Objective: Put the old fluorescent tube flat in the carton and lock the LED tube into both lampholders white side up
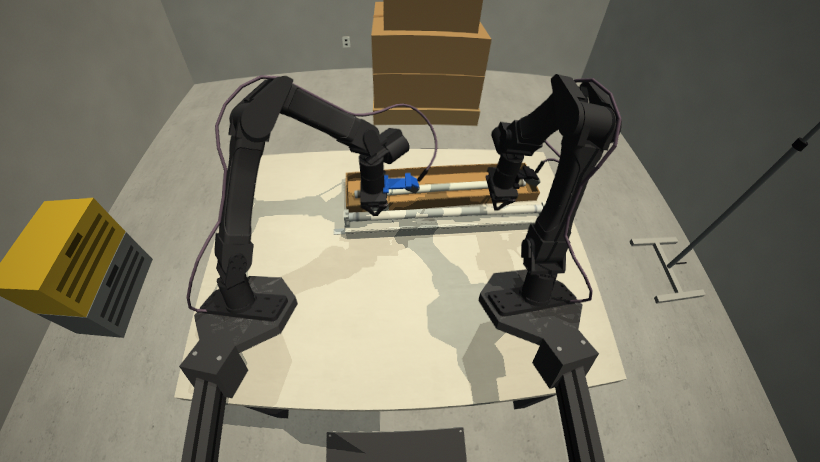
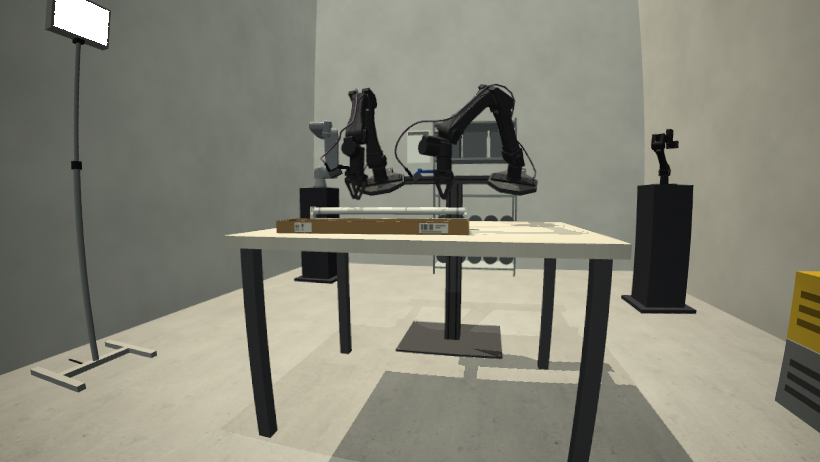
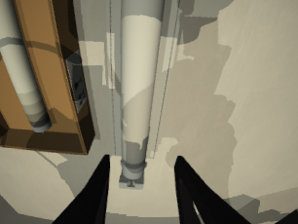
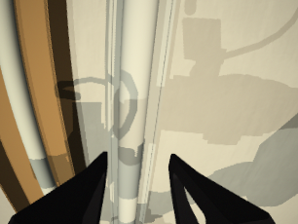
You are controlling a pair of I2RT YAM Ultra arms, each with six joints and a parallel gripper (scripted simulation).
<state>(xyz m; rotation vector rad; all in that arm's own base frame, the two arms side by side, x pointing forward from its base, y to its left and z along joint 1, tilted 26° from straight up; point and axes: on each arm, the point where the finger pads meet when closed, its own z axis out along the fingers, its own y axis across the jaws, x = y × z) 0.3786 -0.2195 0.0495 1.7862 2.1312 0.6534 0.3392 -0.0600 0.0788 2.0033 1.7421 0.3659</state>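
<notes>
My right gripper is now 120 mm to the right of the LED tube, 50 mm above it and 10 mm short of it. From my right hand the other things lie so: old fluorescent tube 150 mm ahead, 120 mm to the left, 100 mm below; white light fixture 120 mm to the left, 70 mm below, 10 mm ahead; brown carton 160 mm ahead, 120 mm to the left, 100 mm below.
</notes>
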